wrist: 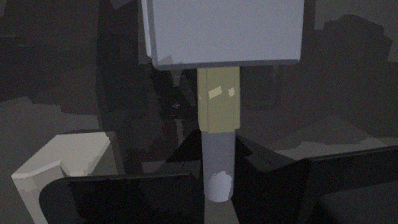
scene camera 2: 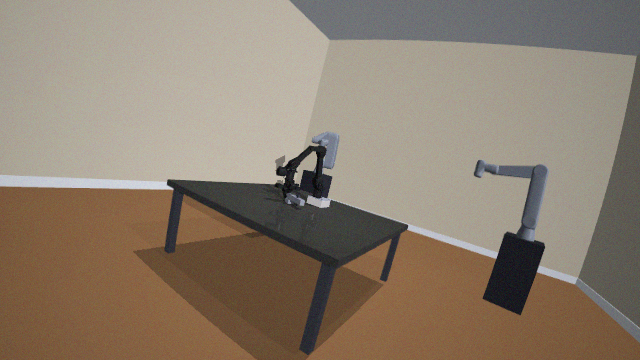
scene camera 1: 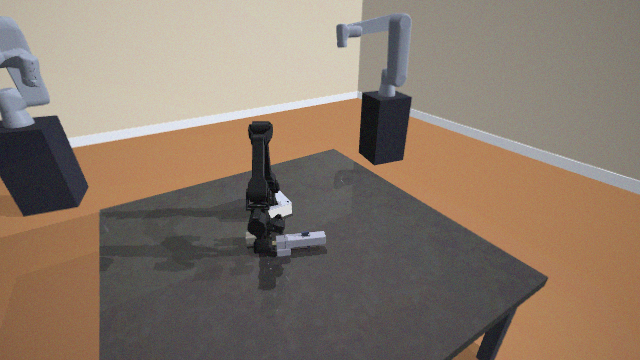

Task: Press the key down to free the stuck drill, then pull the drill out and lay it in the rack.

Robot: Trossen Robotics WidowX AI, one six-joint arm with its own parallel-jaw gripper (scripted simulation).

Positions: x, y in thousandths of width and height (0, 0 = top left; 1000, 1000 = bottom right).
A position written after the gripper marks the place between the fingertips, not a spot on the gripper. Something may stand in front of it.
Note:
The gripper (wrist: 524, 609) carries a drill (wrist: 549, 395). Further things: a grey housing block (wrist: 436, 190).

